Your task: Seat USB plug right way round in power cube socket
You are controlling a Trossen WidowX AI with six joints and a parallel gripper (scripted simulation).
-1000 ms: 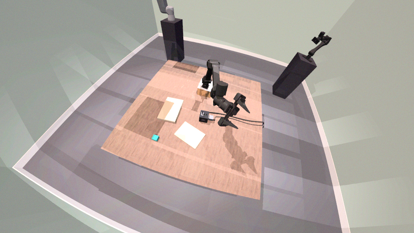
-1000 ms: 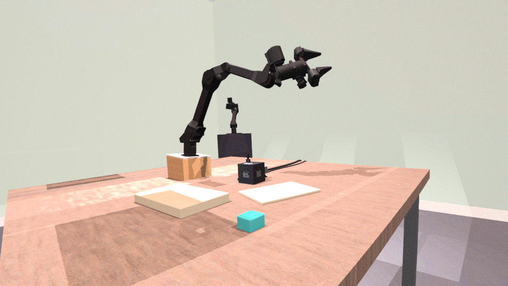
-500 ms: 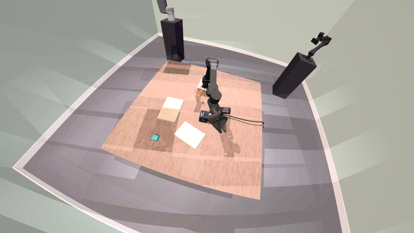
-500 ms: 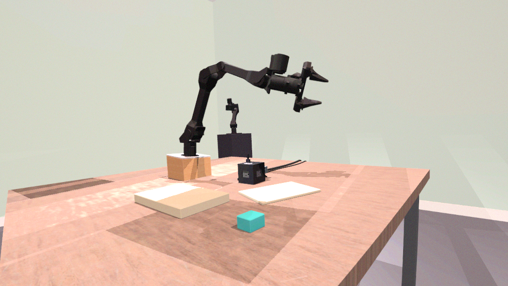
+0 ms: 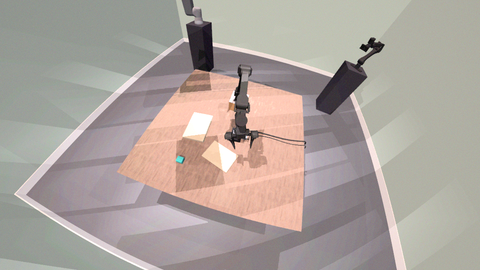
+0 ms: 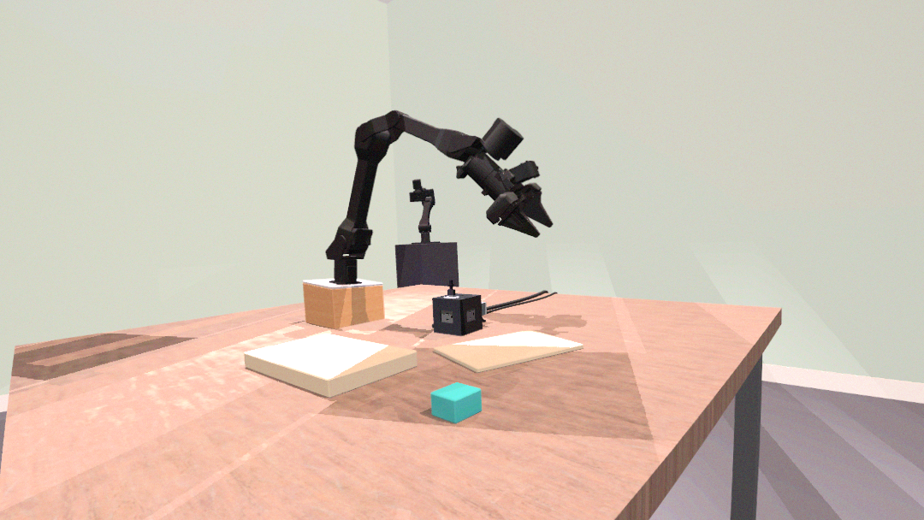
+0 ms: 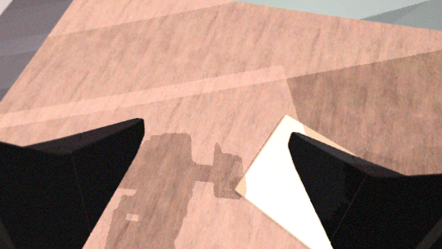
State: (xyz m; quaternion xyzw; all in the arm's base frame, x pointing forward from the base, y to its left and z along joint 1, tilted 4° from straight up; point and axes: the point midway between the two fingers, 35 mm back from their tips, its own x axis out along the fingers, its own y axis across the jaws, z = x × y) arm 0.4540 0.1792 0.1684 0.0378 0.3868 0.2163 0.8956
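Now: the dark USB plug 17 cm behind my gripper tip, 12 cm below it and 11 cm to the right of it. The rest, counted from my gripper tip: teal block 39 cm to the right, 20 cm below, 16 cm ahead; then thick white slab 41 cm to the right, 20 cm below, 14 cm behind; then thin cream board 21 cm below, 14 cm to the right, 2 cm ahead.
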